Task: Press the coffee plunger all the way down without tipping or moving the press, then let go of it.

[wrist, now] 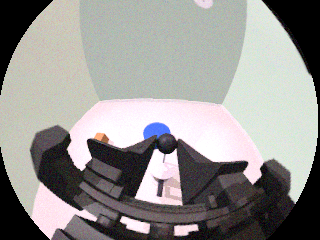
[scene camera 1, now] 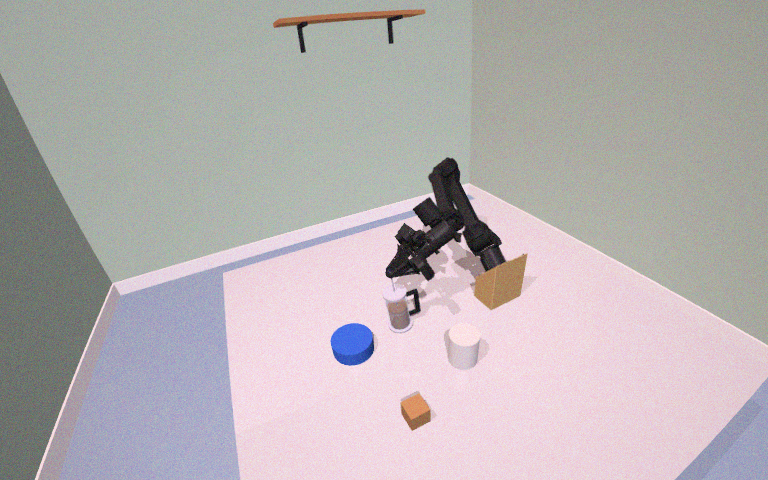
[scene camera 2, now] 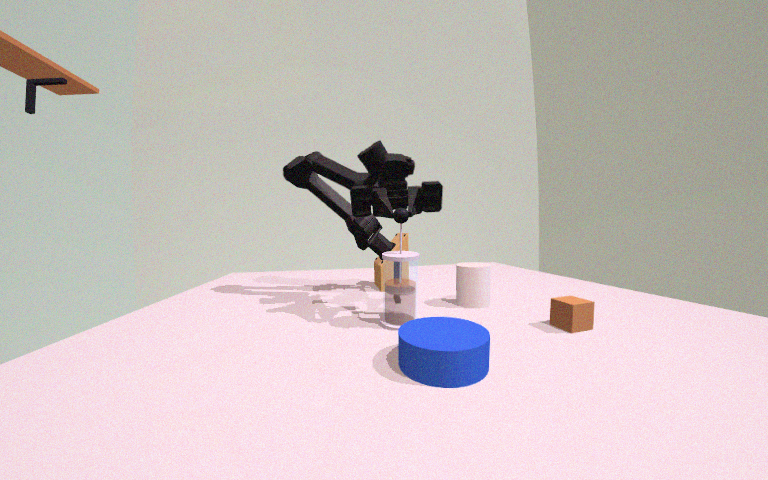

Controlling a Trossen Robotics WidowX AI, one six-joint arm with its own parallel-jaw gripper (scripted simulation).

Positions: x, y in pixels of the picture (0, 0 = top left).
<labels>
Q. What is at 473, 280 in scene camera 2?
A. A white cylinder.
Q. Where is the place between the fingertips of my gripper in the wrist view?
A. At 167, 139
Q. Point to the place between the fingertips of my gripper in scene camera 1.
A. At 388, 273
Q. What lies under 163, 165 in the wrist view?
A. A coffee press.
</labels>
